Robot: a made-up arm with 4 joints. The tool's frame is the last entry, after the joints. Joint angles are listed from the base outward.
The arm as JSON. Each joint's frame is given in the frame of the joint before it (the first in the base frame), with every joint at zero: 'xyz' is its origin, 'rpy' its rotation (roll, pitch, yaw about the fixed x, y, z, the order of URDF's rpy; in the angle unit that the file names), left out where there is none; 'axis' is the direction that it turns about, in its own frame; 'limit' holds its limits. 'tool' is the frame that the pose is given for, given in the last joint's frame.
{
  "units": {
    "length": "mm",
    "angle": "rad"
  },
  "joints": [
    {
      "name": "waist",
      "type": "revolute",
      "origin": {
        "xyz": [
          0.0,
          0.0,
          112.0
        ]
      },
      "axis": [
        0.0,
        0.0,
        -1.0
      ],
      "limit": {
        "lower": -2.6,
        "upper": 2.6
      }
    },
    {
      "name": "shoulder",
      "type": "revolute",
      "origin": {
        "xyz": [
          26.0,
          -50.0,
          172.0
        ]
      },
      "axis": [
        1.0,
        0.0,
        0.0
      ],
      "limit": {
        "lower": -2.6,
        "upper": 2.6
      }
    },
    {
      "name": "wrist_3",
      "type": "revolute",
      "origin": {
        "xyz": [
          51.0,
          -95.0,
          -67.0
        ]
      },
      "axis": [
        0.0,
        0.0,
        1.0
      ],
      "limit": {
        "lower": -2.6,
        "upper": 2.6
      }
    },
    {
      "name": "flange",
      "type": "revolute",
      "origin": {
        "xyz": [
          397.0,
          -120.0,
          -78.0
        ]
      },
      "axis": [
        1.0,
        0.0,
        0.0
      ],
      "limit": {
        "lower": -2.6,
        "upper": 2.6
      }
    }
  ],
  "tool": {
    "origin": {
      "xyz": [
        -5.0,
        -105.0,
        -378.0
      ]
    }
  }
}
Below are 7 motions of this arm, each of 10 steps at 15 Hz.
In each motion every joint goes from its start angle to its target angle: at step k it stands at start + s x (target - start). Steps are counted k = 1, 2, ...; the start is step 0. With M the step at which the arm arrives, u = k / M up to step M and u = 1 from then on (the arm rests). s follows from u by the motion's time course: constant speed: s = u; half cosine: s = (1 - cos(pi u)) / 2; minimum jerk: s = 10 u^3 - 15 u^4 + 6 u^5.
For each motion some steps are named. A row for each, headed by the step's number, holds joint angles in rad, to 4 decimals.
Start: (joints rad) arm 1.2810 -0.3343 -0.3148 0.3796
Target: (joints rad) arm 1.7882 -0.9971 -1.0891 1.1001
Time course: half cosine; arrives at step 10
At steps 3, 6, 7, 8, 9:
3: 1.3855 -0.4709 -0.4744 0.5281
6: 1.6130 -0.7681 -0.8216 0.8512
7: 1.6837 -0.8605 -0.9295 0.9516
8: 1.7398 -0.9338 -1.0152 1.0313
9: 1.7758 -0.9809 -1.0702 1.0825

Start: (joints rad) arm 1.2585 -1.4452 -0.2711 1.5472
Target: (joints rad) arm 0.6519 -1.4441 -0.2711 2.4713
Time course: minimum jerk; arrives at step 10
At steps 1, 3, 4, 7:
1: 1.2533 -1.4452 -0.2711 1.5551
3: 1.1596 -1.4450 -0.2711 1.6979
4: 1.0659 -1.4449 -0.2711 1.8405
7: 0.7508 -1.4443 -0.2711 2.3206

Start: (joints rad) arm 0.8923 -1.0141 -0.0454 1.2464
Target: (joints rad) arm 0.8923 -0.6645 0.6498 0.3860
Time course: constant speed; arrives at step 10
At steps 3, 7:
3: 0.8923 -0.9092 0.1632 0.9883
7: 0.8923 -0.7694 0.4412 0.6441

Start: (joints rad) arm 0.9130 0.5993 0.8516 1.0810
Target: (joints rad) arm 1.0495 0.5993 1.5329 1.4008
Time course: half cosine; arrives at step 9
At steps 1, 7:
1: 0.9171 0.5993 0.8721 1.0906
7: 1.0335 0.5993 1.4532 1.3634

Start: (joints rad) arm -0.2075 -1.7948 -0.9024 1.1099
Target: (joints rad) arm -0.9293 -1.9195 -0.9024 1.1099
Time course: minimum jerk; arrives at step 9
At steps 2, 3, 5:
2: -0.2627 -1.8043 -0.9024 1.1099
3: -0.3590 -1.8210 -0.9024 1.1099
5: -0.6430 -1.8700 -0.9024 1.1099

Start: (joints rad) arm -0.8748 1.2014 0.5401 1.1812
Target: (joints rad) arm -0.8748 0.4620 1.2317 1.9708
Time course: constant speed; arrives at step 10
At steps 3, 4, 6, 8, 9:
3: -0.8748 0.9796 0.7476 1.4181
4: -0.8748 0.9056 0.8167 1.4970
6: -0.8748 0.7578 0.9551 1.6550
8: -0.8748 0.6099 1.0934 1.8129
9: -0.8748 0.5359 1.1625 1.8918

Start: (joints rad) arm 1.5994 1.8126 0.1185 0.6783
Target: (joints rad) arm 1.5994 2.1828 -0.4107 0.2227
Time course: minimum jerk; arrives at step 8
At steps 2, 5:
2: 1.5994 1.8509 0.0637 0.6311
5: 1.5994 2.0809 -0.2651 0.3481

